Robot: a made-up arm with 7 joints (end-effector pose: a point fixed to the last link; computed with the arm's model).
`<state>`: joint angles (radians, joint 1 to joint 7).
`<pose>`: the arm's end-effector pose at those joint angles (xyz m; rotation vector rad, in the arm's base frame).
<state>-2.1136 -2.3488 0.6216 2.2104 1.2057 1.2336 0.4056</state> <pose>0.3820 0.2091 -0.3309 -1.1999 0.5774 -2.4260</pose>
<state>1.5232 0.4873 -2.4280 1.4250 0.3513 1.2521 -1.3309</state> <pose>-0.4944 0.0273 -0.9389 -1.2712 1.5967 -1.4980</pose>
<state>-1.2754 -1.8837 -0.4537 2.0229 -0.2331 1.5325 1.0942</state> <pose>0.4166 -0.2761 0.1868 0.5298 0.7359 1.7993</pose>
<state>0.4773 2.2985 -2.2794 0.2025 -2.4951 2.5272 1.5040</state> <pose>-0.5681 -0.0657 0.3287 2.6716 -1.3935 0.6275</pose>
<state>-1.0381 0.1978 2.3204 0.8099 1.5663 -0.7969 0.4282</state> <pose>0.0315 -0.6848 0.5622 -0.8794 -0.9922 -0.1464</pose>
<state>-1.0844 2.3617 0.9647 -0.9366 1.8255 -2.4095 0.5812</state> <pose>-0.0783 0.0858 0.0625 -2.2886 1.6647 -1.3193</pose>
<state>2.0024 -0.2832 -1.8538 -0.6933 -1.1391 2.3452 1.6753</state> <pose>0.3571 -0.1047 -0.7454 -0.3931 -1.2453 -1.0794</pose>
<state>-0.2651 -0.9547 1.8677 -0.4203 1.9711 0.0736 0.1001</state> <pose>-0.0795 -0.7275 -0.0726 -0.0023 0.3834 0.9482</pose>
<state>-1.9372 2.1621 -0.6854 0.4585 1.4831 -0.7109 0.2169</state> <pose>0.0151 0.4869 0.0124 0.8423 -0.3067 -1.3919</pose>
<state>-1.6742 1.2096 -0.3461 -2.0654 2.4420 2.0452 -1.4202</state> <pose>-0.1303 0.3672 0.2827 -0.0558 0.2267 0.5920</pose>
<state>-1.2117 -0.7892 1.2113 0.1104 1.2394 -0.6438 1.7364</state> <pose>0.0264 -0.5146 0.6815 -0.9640 -0.0654 -1.0935</pose>
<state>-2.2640 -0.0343 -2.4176 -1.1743 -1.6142 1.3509 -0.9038</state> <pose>0.1474 0.7602 0.4858 0.8830 -1.4308 0.4905</pose>
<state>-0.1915 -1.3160 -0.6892 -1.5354 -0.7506 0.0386 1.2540</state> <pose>0.2678 -0.5062 0.1597 -0.4221 -1.1127 -1.0077</pose>
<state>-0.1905 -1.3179 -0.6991 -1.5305 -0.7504 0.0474 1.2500</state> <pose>0.2674 -0.5099 0.1598 -0.4376 -1.1165 -0.9950</pose>
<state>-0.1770 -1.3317 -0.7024 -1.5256 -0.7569 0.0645 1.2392</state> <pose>0.2703 -0.5125 0.1535 -0.4367 -1.1197 -0.9723</pose>
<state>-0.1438 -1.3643 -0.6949 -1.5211 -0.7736 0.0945 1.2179</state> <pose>0.2788 -0.5127 0.1372 -0.4087 -1.1234 -0.9360</pose>
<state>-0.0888 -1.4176 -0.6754 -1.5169 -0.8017 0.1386 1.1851</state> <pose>0.2937 -0.5085 0.1101 -0.3493 -1.1299 -0.8878</pose>
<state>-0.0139 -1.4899 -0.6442 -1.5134 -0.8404 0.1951 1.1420</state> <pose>0.3147 -0.4969 0.0743 -0.2588 -1.1425 -0.8347</pose>
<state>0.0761 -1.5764 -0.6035 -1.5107 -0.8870 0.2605 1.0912</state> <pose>0.3400 -0.4758 0.0344 -0.1431 -1.1626 -0.7862</pose>
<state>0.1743 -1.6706 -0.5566 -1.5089 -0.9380 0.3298 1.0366</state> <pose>0.3668 -0.4452 -0.0038 -0.0117 -1.1889 -0.7506</pose>
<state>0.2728 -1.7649 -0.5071 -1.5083 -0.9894 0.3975 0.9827</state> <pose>0.3922 -0.4078 -0.0353 0.1239 -1.2173 -0.7328</pose>
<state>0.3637 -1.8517 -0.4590 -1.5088 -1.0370 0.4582 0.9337</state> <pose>0.4135 -0.3689 -0.0574 0.2515 -1.2422 -0.7319</pose>
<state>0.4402 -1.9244 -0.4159 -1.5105 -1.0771 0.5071 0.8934</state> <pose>0.4292 -0.3336 -0.0705 0.3612 -1.2595 -0.7428</pose>
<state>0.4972 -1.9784 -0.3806 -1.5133 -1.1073 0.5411 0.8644</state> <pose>0.4393 -0.3060 -0.0767 0.4462 -1.2679 -0.7586</pose>
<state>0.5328 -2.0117 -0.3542 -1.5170 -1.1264 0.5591 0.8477</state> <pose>0.4442 -0.2878 -0.0788 0.5041 -1.2677 -0.7737</pose>
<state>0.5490 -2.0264 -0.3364 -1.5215 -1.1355 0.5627 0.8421</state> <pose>0.4451 -0.2781 -0.0788 0.5376 -1.2614 -0.7855</pose>
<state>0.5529 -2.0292 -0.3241 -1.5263 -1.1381 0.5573 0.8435</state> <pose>0.4438 -0.2739 -0.0780 0.5555 -1.2514 -0.7945</pose>
